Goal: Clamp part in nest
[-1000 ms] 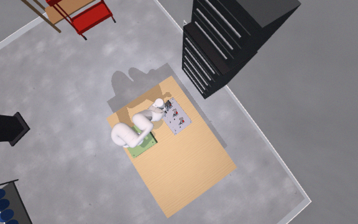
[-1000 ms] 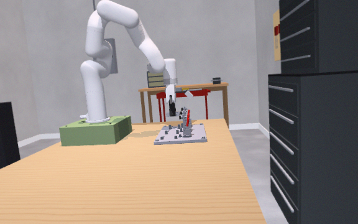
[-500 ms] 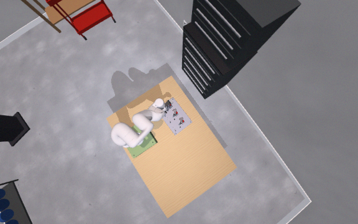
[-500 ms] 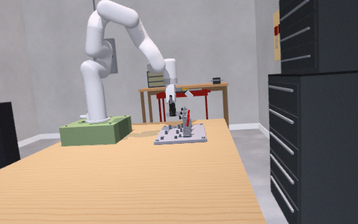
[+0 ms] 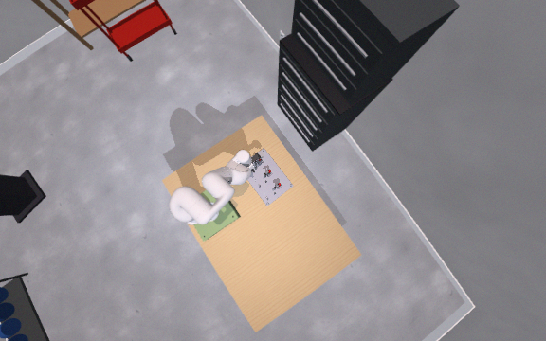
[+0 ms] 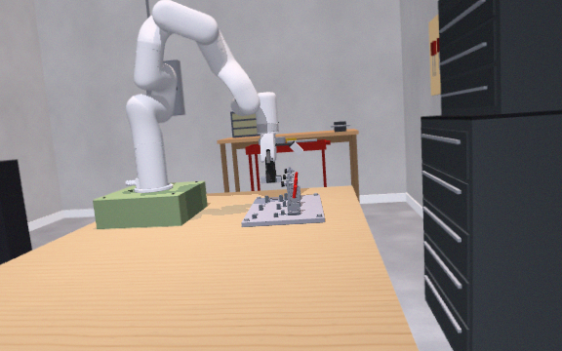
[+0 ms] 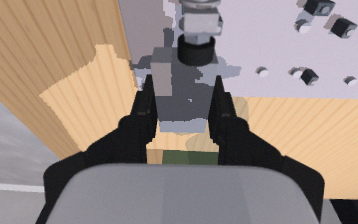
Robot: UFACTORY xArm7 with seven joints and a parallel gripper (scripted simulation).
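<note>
Now: hand 3 cm short of the grey fixture plate, 12 cm to the left of it and 9 cm above it. Also, from my hand: grey part 1 cm below.
</note>
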